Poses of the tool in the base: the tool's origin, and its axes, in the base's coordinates. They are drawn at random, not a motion.
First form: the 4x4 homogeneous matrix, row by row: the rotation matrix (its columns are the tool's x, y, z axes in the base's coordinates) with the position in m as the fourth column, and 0 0 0 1 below. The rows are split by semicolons.
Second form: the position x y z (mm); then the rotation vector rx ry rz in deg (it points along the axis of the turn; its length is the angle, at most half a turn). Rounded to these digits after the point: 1 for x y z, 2 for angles.
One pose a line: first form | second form
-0.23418 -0.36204 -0.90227 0.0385; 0.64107 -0.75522 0.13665 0.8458; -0.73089 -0.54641 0.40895 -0.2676; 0 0 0 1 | 38.5 845.8 -267.6 -79.25 -19.88 116.39
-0.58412 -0.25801 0.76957 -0.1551; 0.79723 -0.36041 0.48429 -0.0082; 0.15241 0.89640 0.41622 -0.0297; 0 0 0 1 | -155.1 -8.2 -29.7 44.67 66.89 114.38
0.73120 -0.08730 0.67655 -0.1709; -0.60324 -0.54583 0.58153 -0.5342; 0.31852 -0.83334 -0.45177 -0.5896; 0 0 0 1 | -170.9 -534.2 -589.6 -118.17 29.90 -43.09
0.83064 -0.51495 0.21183 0.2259; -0.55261 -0.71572 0.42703 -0.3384; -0.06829 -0.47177 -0.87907 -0.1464; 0 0 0 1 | 225.9 -338.4 -146.4 -144.90 45.16 -6.07
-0.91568 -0.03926 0.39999 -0.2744; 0.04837 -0.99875 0.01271 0.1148; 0.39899 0.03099 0.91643 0.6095; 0 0 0 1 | -274.4 114.8 609.5 36.22 1.98 173.69
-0.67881 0.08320 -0.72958 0.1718; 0.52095 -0.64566 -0.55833 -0.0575; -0.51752 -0.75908 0.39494 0.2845; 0 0 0 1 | 171.8 -57.5 284.5 -62.85 -66.39 137.05
